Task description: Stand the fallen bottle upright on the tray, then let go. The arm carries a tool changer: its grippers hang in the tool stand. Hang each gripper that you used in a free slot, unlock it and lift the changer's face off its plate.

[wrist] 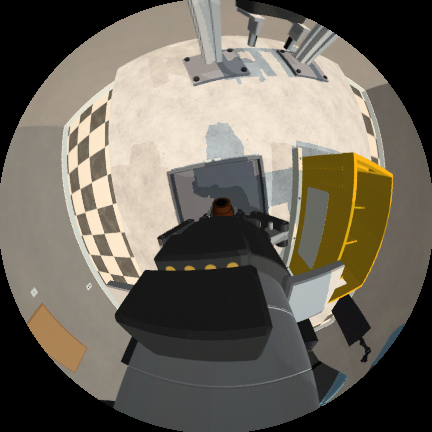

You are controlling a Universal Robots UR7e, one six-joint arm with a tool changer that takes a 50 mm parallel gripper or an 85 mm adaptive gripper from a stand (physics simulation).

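Places are measured from the arm's base along level axes (x back, y right, z up), in centimetres.
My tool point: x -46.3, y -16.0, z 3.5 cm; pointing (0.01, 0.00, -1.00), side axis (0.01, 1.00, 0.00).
Ahead of a thing's pixels: the offset from my tool point to its middle. "spot": to the spot under its first point.
The orange-brown bottle @[dz -20.7, dx +5.1, dy -0.1 cm] (222, 208) shows by its neck and dark round mouth, at the centre of the wrist view. My gripper (222, 216), the one with black linkages, is shut on the bottle. The gripper's dark body hides the fingertips and most of the bottle, and the mouth faces somewhat toward the camera. I cannot tell how upright the bottle is or how far its base is above the surface. The grey tray @[spot: dz -27.1, dx -3.2, dy -7.4 cm] (186, 192) lies beyond and below the neck, with shadow over much of its floor.
At the top, the tool stand (210, 35) rises from bolted base plates, and a gripper with two fingers (272, 34) hangs there. A yellow bin @[dz -18.9, dx +6.4, dy +25.8 cm] (336, 205) with an opening stands right of the tray, beside a grey upright rail @[dz -26.1, dx +5.2, dy +15.9 cm] (296, 200). A checkered strip (101, 188) runs along the left.
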